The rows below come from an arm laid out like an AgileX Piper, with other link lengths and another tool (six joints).
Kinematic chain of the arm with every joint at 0, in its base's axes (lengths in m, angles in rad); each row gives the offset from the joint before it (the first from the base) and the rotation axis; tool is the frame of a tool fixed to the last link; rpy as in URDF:
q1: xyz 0 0 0.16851 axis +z
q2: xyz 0 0 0 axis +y
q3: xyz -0.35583 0 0.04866 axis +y
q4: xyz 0.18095 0 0.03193 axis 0.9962 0 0.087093
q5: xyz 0 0 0 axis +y
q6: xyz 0.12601 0 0.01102 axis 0.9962 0 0.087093
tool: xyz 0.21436 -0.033 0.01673 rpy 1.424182 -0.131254 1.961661
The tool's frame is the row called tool.
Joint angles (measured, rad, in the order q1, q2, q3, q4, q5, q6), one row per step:
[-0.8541, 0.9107, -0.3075, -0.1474, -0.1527, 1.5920]
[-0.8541, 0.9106, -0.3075, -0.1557, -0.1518, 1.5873]
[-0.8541, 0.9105, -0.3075, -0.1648, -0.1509, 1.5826]
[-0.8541, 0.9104, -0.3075, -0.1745, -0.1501, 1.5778]
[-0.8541, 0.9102, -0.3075, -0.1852, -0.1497, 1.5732]
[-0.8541, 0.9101, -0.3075, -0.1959, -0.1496, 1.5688]
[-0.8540, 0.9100, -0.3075, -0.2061, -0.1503, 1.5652]
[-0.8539, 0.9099, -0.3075, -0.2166, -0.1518, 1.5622]
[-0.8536, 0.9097, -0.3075, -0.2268, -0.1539, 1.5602]
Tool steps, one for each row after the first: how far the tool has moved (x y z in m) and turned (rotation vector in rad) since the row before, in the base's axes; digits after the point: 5 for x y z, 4 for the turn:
[-0.00014, 0.00009, -0.00027, -0.0072, 0.0093, 0.0057]
[-0.00013, 0.00010, -0.00028, -0.0076, 0.0098, 0.0060]
[-0.00012, 0.00009, -0.00025, -0.0081, 0.0102, 0.0064]
[-0.00005, 0.00008, -0.00010, -0.0089, 0.0103, 0.0069]
[0.00000, 0.00006, -0.00004, -0.0089, 0.0100, 0.0068]
[0.00016, 0.00003, 0.00021, -0.0087, 0.0086, 0.0065]
[0.00030, 0.00000, 0.00044, -0.0090, 0.0078, 0.0066]
[0.00046, 0.00004, 0.00065, -0.0087, 0.0064, 0.0064]

